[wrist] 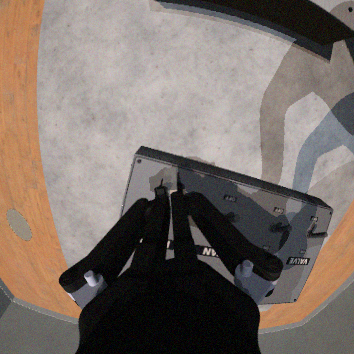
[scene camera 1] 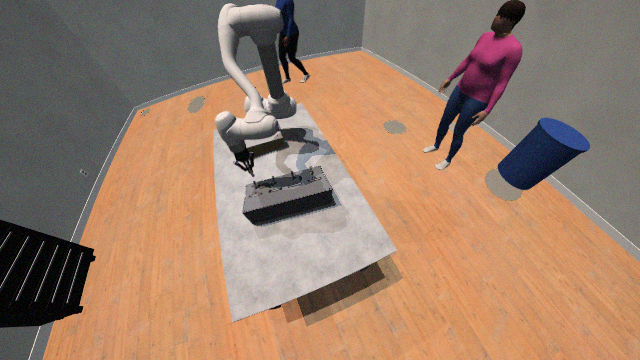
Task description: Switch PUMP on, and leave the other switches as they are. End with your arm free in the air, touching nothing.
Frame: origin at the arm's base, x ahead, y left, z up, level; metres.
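Seen in the pictures: gripper, between the fingertips: [wrist: 171, 176] [scene camera 1: 252, 175].
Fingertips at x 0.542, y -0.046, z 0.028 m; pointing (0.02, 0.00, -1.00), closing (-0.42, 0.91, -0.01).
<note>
Offsets run from my fingertips to a thing's top centre. "spot": to the spot under its first point. Level surfaces: height alone.
A grey switch box [scene camera 1: 295, 196] [wrist: 131, 192] with a row of small upright levers stands on the table. In the wrist view one lever @(dx +0.046, dy +0.246, dz +0.002 m) [wrist: 281, 227] is near the middle right, another lever @(dx +0.040, dy +0.365, dz +0.002 m) [wrist: 318, 234] is at the right end above the VALVE label @(dx +0.123, dy +0.370, dz -0.010 m) [wrist: 298, 261], and a dark lever @(dx +0.052, dy +0.126, dz +0.002 m) [wrist: 231, 217] is in shadow. A label ending in "AN" @(spot: dx +0.135, dy +0.125, dz -0.014 m) [wrist: 210, 251] is partly covered by the gripper. The PUMP label cannot be read. My gripper [scene camera 1: 253, 175] [wrist: 171, 176] is shut and empty, at the box's left-end lever; whether it touches cannot be told. Its fingers hide part of the box.
The pale table @(dz -0.125 m) [scene camera 1: 300, 265] [wrist: 100, 100] bears a dark low block [scene camera 1: 268, 147] [wrist: 260, 17] near the robot base. A person in pink [scene camera 1: 490, 65], a second person in blue [scene camera 1: 287, 20], a blue barrel [scene camera 1: 542, 155] and a black slatted structure [scene camera 1: 40, 280] are off the table.
</note>
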